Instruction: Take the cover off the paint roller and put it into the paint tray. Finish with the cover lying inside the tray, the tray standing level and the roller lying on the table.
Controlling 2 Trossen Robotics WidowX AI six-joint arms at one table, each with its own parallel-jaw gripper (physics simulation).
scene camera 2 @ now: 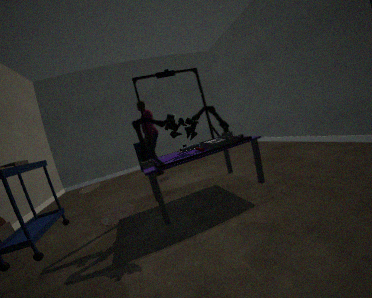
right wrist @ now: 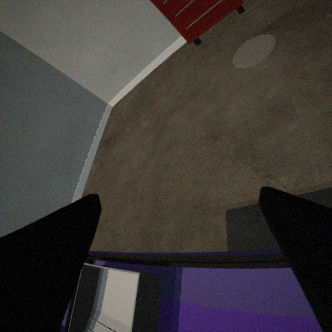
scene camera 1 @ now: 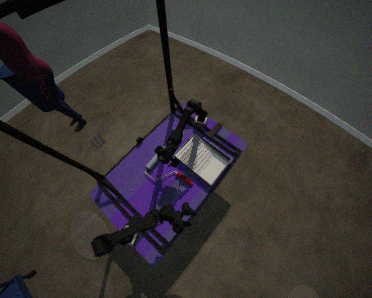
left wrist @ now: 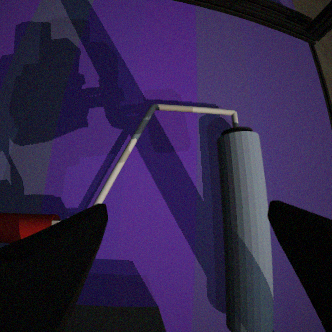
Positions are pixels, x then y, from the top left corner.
my left gripper: open, holds nothing
my right gripper: open, holds nothing
a white paint tray [scene camera 1: 202,158]: on the table
